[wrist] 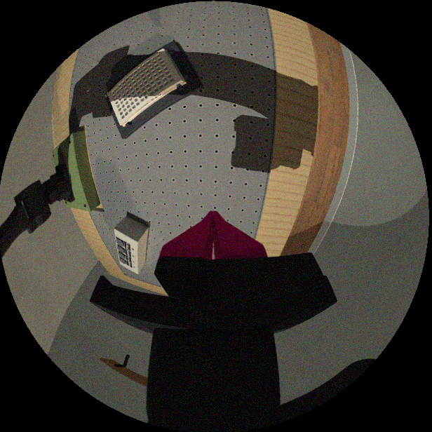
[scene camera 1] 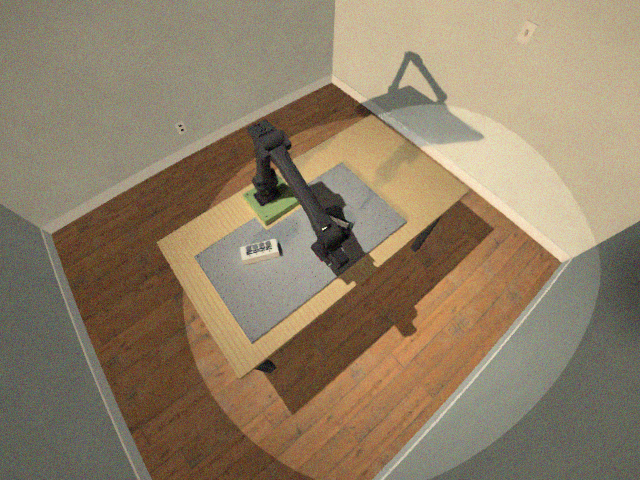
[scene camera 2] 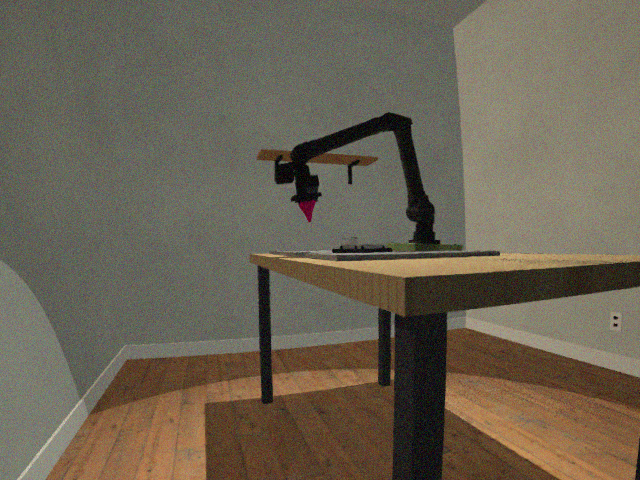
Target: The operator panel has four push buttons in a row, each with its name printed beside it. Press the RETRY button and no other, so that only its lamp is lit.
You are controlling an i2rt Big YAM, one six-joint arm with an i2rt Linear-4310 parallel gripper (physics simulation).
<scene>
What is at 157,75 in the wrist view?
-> A dark-framed white plate.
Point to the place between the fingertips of my gripper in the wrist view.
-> At 213,216
</scene>
